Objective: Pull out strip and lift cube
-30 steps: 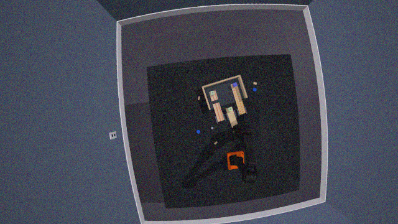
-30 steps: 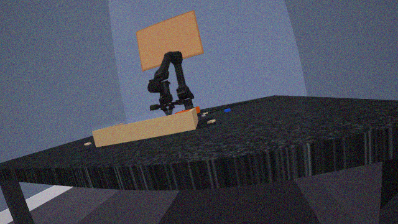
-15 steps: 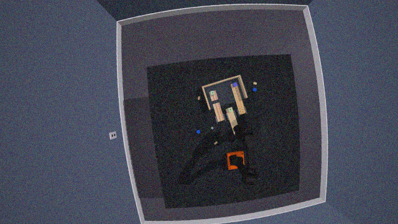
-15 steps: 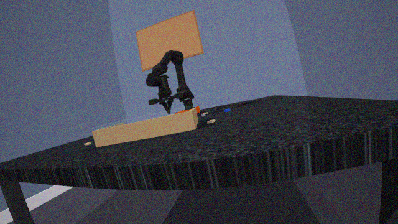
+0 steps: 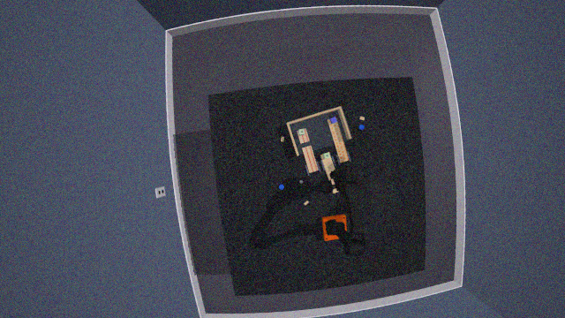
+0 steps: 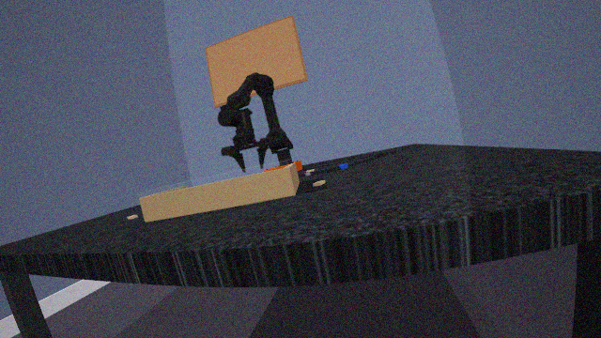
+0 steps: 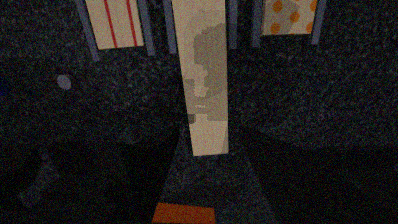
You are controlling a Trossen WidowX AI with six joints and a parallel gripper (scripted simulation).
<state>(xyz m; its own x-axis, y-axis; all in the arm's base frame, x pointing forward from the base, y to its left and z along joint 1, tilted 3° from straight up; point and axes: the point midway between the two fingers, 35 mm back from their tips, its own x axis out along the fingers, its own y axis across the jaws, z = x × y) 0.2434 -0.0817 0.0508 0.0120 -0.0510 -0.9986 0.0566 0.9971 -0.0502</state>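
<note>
Right now my gripper tip is 220 mm short of the strip, 90 mm to the left of it and 40 mm above it.
</note>
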